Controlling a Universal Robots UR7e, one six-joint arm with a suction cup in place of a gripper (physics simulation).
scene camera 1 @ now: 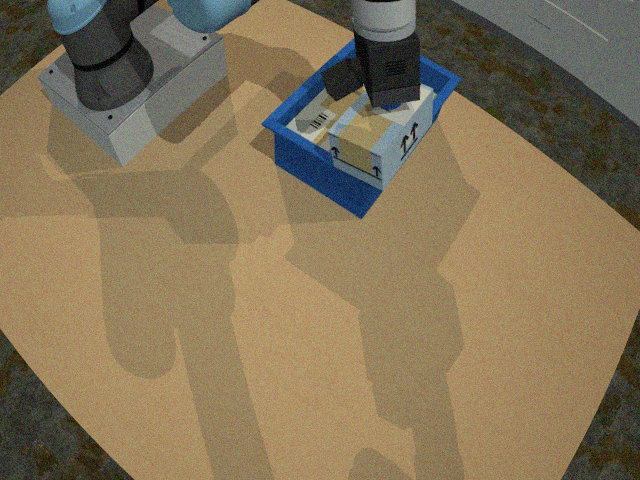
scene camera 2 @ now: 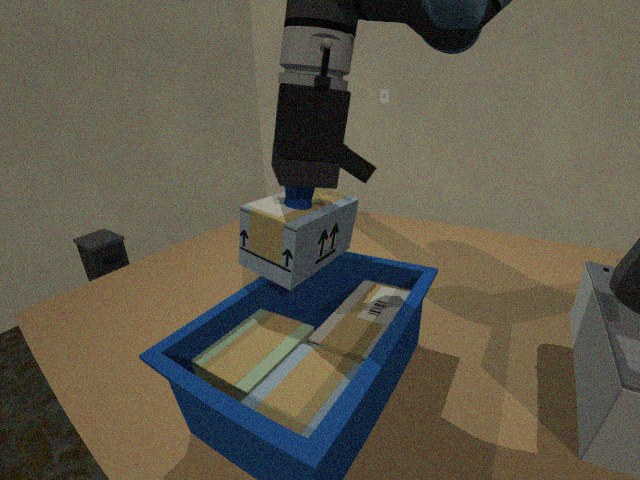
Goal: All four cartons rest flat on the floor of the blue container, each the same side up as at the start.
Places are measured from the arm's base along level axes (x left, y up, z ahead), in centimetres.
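Pixels of known places: hand at its tool point: (scene camera 1: 389,107) (scene camera 2: 297,214); arm's base at its link origin: (scene camera 1: 115,79).
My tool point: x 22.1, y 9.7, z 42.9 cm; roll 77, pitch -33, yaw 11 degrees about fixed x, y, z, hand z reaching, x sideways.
Note:
Ahead of a thing's pixels: the offset from my tool point to its top centre. Level surfaces: height alone.
My suction gripper (scene camera 1: 392,106) (scene camera 2: 298,205) is shut on a white and tan carton with black up arrows (scene camera 1: 356,135) (scene camera 2: 268,237), its cup on the carton's top. The carton hangs upright above the blue container @(dx +5.6, dy -7.9, dz -6.9 cm) (scene camera 1: 320,164) (scene camera 2: 232,431), over the far left part in the scene camera 2 view. Inside the container, a green-edged carton @(dx +11.3, dy -10.7, dz -3.7 cm) (scene camera 2: 253,351), a carton with pale blue edges @(dx +12.5, dy -11.0, dz -12.1 cm) (scene camera 2: 302,384) and a carton with a barcode label @(dx -1.1, dy -10.9, dz -9.9 cm) (scene camera 1: 310,124) (scene camera 2: 361,315) lie flat. The held carton hides part of the container in both views.
The grey robot base block (scene camera 1: 139,131) (scene camera 2: 599,413) stands on the wooden table @(dy -19.8 cm) (scene camera 1: 310,361) (scene camera 2: 103,320) beside the container. A dark box-like object (scene camera 2: 103,253) shows beyond the table's edge at the left. Arm shadows fall across the table.

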